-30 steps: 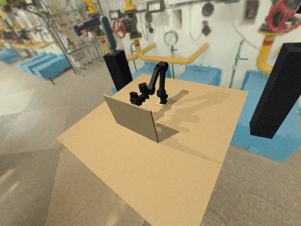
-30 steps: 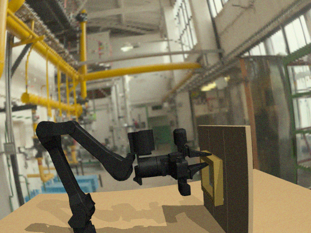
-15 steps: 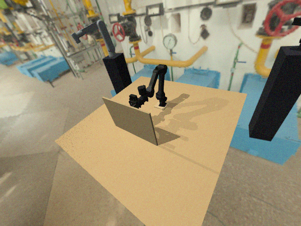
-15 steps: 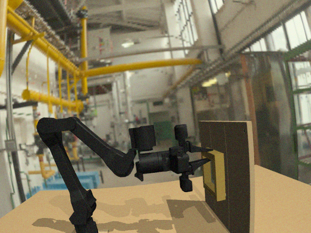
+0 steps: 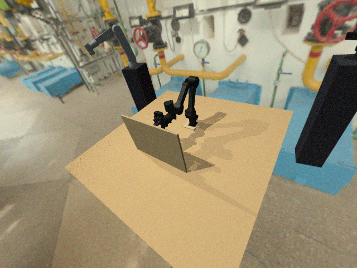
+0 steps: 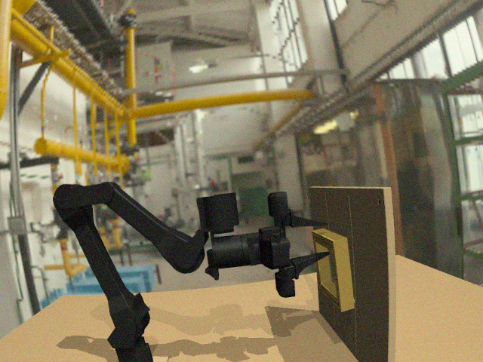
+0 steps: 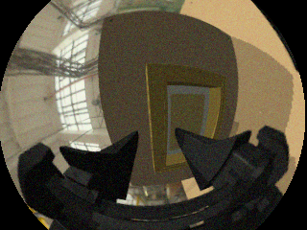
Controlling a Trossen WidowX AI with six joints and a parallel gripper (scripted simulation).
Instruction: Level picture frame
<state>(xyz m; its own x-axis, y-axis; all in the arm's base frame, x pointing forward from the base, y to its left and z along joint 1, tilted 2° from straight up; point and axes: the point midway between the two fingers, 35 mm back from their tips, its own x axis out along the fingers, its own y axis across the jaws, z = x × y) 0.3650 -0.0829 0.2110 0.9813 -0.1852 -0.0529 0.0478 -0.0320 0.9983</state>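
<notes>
My gripper tip is 10 mm short of the yellow picture frame and 60 mm above it. Also, from my gripper tip: tan wall panel 20 mm ahead, 70 mm below.
</notes>
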